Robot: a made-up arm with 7 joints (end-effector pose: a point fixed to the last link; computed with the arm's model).
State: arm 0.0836 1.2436 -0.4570 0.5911 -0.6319 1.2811 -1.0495
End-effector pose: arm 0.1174 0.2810 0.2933 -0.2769 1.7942 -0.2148
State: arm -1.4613 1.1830 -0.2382 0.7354 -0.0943 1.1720 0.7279
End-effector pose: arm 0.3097 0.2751 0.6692 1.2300 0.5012 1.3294
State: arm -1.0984 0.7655 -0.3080 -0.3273 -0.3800 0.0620 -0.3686
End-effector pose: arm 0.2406 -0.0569 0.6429 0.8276 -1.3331 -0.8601
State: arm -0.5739 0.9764 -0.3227 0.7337 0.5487 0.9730 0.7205
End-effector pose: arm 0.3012 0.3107 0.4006 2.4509 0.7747 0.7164
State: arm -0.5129 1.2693 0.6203 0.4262 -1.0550 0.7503 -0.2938
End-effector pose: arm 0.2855 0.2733 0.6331 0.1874 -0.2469 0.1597
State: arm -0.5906 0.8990 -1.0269 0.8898 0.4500 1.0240 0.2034
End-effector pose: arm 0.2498 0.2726 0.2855 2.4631 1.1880 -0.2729
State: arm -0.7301 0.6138 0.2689 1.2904 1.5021 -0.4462 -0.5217
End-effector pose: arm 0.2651 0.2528 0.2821 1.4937 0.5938 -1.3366
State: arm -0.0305 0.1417 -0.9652 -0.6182 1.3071 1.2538 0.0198
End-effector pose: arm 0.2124 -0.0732 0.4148 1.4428 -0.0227 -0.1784
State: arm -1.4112 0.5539 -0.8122 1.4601 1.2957 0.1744 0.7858
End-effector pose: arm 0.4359 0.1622 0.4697 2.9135 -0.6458 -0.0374
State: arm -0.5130 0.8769 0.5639 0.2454 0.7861 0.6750 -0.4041
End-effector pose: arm 0.2778 0.3066 0.5388 1.4371 0.5301 0.4706
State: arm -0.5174 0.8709 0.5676 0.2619 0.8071 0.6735 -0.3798
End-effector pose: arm 0.2771 0.3102 0.5361 1.4516 0.5472 0.4957
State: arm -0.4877 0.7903 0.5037 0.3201 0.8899 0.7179 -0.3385
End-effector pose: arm 0.2830 0.3092 0.4879 1.4757 0.7057 0.4416
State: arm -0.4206 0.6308 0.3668 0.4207 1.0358 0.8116 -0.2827
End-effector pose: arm 0.2828 0.2904 0.3950 1.5411 0.9771 0.2762
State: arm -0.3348 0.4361 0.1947 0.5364 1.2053 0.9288 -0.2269
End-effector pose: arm 0.2623 0.2458 0.2953 1.6633 1.2203 0.0278
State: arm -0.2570 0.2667 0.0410 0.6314 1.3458 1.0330 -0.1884
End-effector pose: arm 0.2321 0.1919 0.2265 1.7943 1.3363 -0.2105
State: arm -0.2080 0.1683 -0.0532 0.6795 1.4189 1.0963 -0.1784
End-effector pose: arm 0.2111 0.1549 0.1954 1.8627 1.3629 -0.3524
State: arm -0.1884 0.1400 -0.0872 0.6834 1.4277 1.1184 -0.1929
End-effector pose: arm 0.2040 0.1419 0.1875 1.8564 1.3734 -0.3997
